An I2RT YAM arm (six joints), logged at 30 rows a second.
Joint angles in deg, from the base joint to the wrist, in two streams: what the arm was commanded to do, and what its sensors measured. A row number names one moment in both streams.
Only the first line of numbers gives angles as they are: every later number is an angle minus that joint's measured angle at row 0.
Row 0, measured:
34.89, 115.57, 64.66, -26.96, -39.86, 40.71
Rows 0 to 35, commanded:
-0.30, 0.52, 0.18, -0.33, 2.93, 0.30
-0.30, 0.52, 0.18, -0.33, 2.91, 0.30
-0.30, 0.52, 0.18, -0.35, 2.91, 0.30
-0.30, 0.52, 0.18, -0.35, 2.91, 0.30
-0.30, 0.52, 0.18, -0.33, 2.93, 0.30
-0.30, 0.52, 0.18, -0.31, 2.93, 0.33
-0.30, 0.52, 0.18, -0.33, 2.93, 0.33
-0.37, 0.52, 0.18, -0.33, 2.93, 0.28
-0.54, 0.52, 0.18, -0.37, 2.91, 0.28
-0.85, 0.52, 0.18, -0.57, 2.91, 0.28
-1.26, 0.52, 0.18, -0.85, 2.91, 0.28
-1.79, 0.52, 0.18, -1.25, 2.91, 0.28
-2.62, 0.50, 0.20, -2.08, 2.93, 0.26
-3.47, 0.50, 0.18, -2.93, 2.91, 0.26
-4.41, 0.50, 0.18, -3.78, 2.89, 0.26
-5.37, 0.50, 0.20, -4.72, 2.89, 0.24
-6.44, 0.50, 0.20, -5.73, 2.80, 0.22
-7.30, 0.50, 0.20, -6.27, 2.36, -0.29
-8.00, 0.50, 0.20, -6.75, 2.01, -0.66
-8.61, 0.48, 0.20, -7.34, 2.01, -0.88
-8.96, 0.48, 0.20, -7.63, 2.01, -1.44
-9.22, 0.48, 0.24, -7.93, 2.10, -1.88
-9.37, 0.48, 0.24, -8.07, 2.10, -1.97
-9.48, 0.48, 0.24, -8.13, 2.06, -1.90
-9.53, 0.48, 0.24, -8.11, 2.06, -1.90
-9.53, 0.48, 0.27, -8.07, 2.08, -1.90
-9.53, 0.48, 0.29, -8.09, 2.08, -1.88
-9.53, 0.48, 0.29, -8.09, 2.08, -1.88
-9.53, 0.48, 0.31, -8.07, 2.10, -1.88
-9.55, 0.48, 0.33, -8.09, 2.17, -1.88
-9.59, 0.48, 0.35, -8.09, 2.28, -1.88
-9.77, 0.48, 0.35, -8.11, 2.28, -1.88
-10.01, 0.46, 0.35, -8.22, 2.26, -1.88
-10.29, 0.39, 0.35, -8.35, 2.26, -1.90
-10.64, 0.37, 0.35, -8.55, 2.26, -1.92
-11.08, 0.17, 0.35, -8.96, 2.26, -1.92
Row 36, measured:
-9.57, 0.00, 0.29, -8.22, -2.18, -1.71
